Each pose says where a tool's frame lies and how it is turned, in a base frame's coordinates. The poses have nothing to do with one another.
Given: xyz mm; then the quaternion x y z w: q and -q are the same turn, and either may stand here.
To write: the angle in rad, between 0 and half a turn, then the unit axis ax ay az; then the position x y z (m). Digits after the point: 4 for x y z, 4 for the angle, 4 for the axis.
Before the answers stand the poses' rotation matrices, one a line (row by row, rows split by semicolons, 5 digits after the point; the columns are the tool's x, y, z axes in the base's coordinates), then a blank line. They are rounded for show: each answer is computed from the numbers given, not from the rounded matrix.
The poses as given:
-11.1 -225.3 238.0 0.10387 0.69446 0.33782 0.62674
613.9 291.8 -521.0 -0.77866 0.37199 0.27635 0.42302
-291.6 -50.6 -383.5 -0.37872 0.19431 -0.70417 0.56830
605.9 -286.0 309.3 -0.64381 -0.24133 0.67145 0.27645
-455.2 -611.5 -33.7 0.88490 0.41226 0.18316 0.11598
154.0 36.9 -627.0 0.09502 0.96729 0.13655 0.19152
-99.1 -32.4 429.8 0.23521 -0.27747 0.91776 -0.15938
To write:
-0.19281 -0.27919 0.94068; 0.56772 0.75017 0.33901; -0.80032 0.59941 0.01386
0.57051 -0.81311 -0.11565; -0.34550 -0.36536 0.86437; -0.74508 -0.45318 -0.48937
-0.06722 0.65318 0.75422; -0.94753 -0.27856 0.15680; 0.31251 -0.70410 0.63763
-0.01817 -0.06050 -0.99800; 0.68199 -0.73067 0.03188; -0.73114 -0.68004 0.05454
0.59299 0.68713 0.41978; 0.77210 -0.63318 -0.05424; 0.22853 0.35628 -0.90600
-0.90858 0.13152 0.39646; 0.23613 0.94465 0.22777; -0.34456 0.30056 -0.88935
-0.83855 0.16202 0.52018; -0.42307 -0.79522 -0.43433; 0.34329 -0.58428 0.73537

1.7869 0.1333 0.8912 0.4335 -0.0111 -0.2253 0.2380
2.2680 -0.8593 0.4105 0.3050 0.6139 0.2918 -0.5210
1.9327 -0.4603 0.2361 -0.8558 -0.2916 -0.0506 -0.3835
2.5814 -0.6699 -0.2511 0.6987 0.6059 -0.2860 0.3093
2.9091 0.8909 0.4151 0.1844 -0.4552 -0.6115 -0.0337
2.7562 0.0968 0.9855 0.1391 0.1540 0.0369 -0.6270
2.8215 -0.2383 0.2811 -0.9296 -0.0991 -0.0324 0.4298

